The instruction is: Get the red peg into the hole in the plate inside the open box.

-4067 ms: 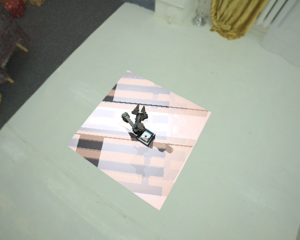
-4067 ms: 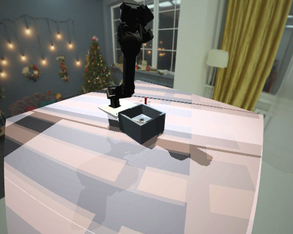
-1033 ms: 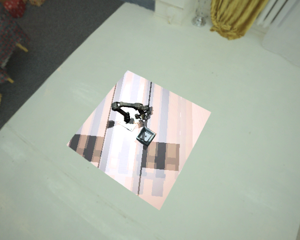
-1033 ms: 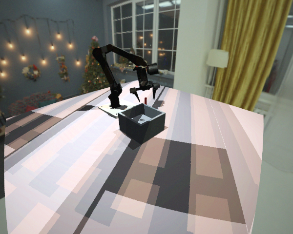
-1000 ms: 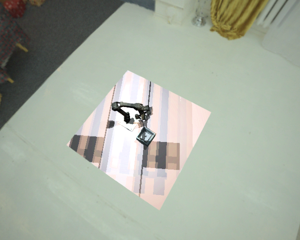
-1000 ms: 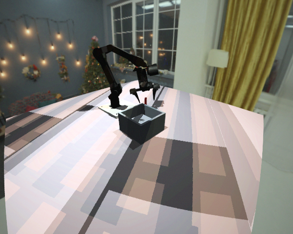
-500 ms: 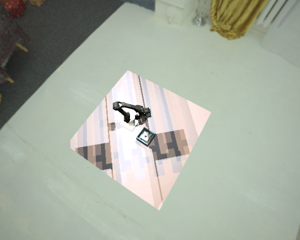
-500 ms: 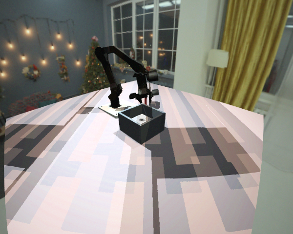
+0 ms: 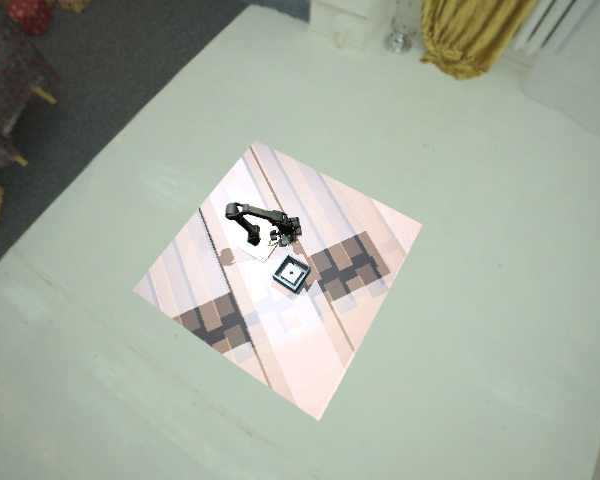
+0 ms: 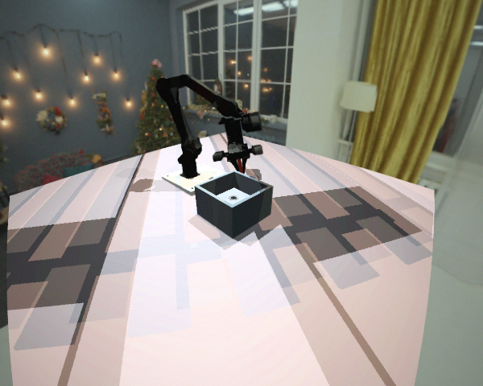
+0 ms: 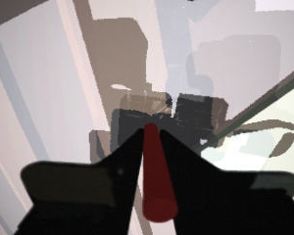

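Right now my gripper tip is 18 cm to the left of the pale plate, 13 cm short of it and 1 cm below it. Round my gripper tip: dark grey box (18 cm to the right, 13 cm ahead, 1 cm below); then red peg (2 cm above, 1 cm behind).
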